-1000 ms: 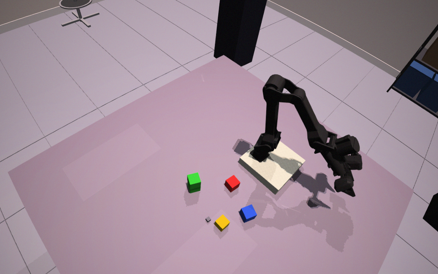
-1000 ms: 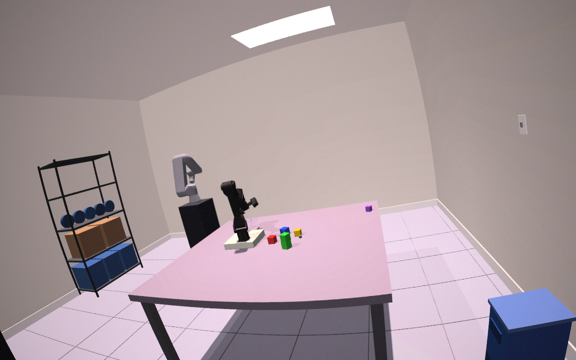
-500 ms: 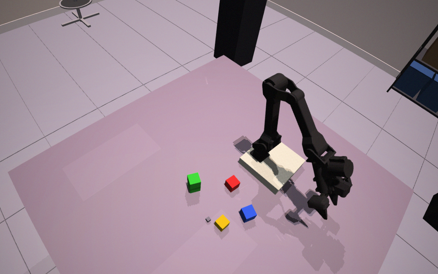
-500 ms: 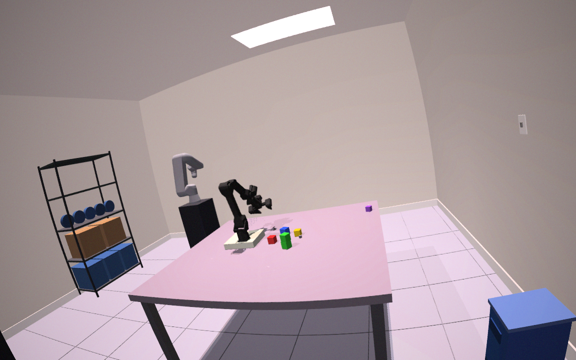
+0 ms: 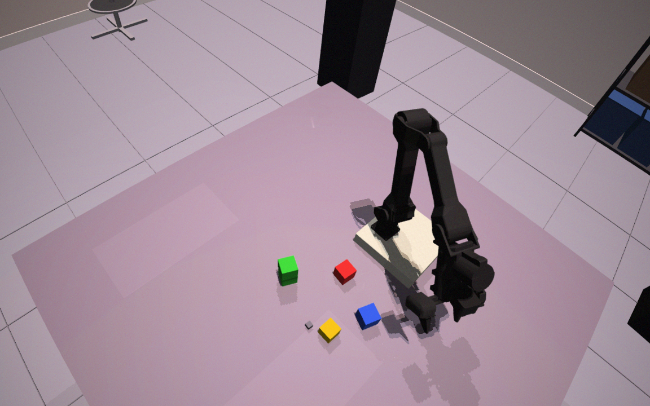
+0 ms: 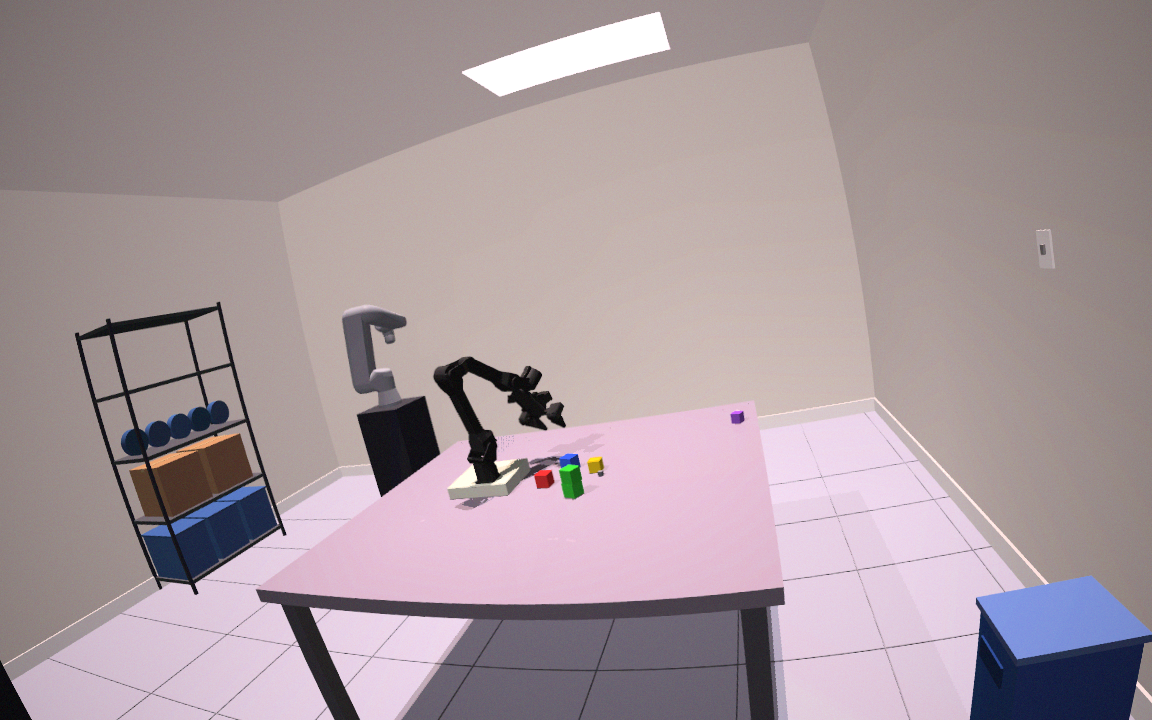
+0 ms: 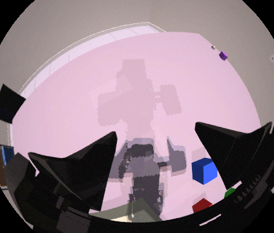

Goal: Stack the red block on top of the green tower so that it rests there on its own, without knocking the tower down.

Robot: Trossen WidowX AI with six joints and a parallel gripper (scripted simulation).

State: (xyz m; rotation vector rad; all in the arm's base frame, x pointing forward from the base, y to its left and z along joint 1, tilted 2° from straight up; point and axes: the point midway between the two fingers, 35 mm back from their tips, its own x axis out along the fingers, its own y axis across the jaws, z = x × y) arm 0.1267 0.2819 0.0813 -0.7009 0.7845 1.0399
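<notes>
Now: the red block 5 cm ahead of my gripper tip, 27 cm to the right of it and 8 cm below it. From my gripper tip the other things lie so: blue block: 8 cm ahead, 14 cm to the right, 8 cm below; then tiny grey cube: 21 cm ahead, 22 cm to the right, 10 cm below; then yellow block: 18 cm ahead, 18 cm to the right, 8 cm below.
</notes>
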